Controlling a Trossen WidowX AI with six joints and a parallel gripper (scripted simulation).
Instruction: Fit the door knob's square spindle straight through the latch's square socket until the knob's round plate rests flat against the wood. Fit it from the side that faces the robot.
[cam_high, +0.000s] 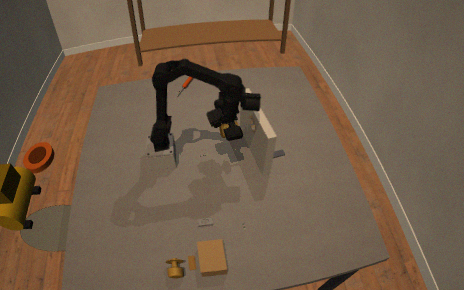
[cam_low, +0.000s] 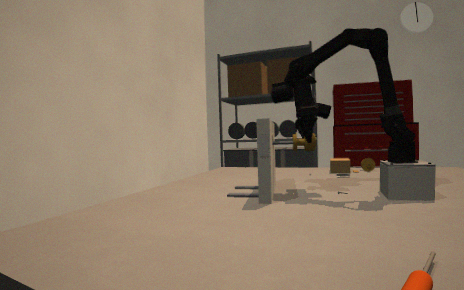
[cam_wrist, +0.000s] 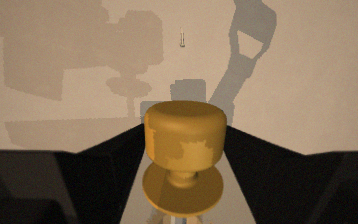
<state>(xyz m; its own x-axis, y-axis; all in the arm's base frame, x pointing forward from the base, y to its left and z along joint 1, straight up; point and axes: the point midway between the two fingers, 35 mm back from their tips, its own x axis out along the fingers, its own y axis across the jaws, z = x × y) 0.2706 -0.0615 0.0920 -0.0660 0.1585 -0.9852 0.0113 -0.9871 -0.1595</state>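
My gripper is now 130 mm short of the wood door panel, 50 mm above it and 10 mm to the right of it. From my hand the other things lie so: tan block (460 mm to the right, 190 mm behind, 160 mm below); orange-handled tool (550 mm to the left, 180 mm below, 90 mm behind).
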